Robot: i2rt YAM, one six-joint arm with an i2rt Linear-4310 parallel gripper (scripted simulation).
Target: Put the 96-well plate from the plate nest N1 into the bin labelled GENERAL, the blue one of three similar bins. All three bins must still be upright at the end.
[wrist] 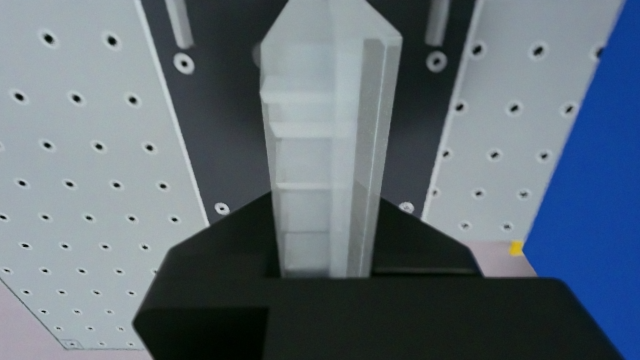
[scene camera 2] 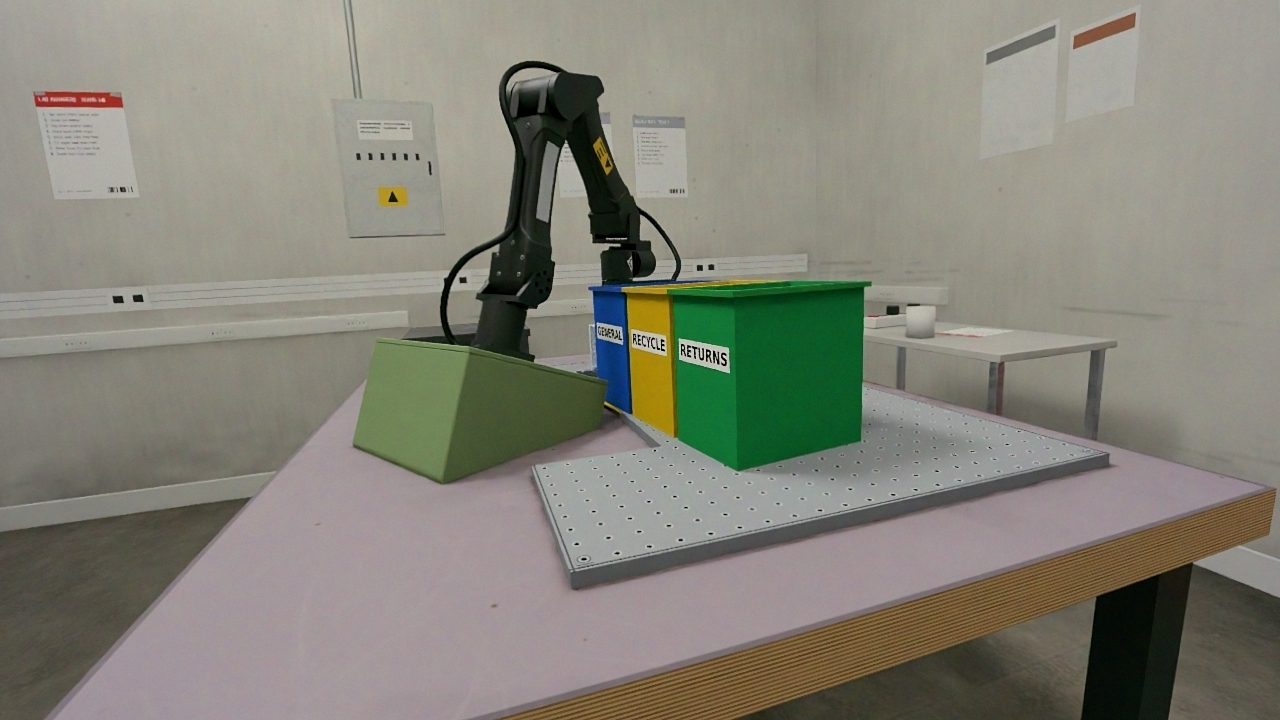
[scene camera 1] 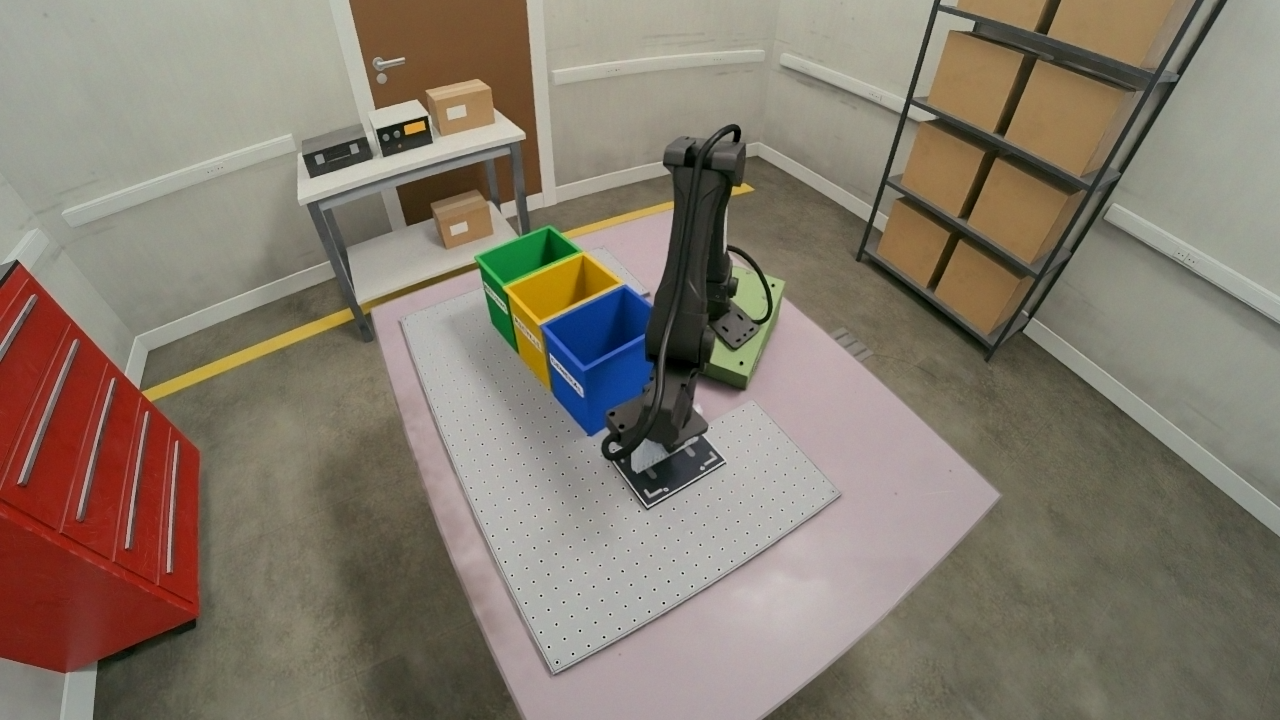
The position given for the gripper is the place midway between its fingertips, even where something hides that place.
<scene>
In view: the gripper (scene camera 1: 669, 448), a 96-well plate (wrist: 327, 82), a blue general bin (scene camera 1: 605, 365), a yellow recycle bin (scene camera 2: 650, 311) and a green returns bin (scene camera 2: 764, 375).
The blue general bin shows as well in the wrist view (wrist: 577, 231) and in scene camera 2 (scene camera 2: 610, 304). The yellow recycle bin is seen too in scene camera 1 (scene camera 1: 548, 293). The green returns bin is seen too in scene camera 1 (scene camera 1: 505, 264). The wrist view misses the yellow recycle bin: it is out of frame. The wrist view misses the green returns bin: it is out of frame.
</scene>
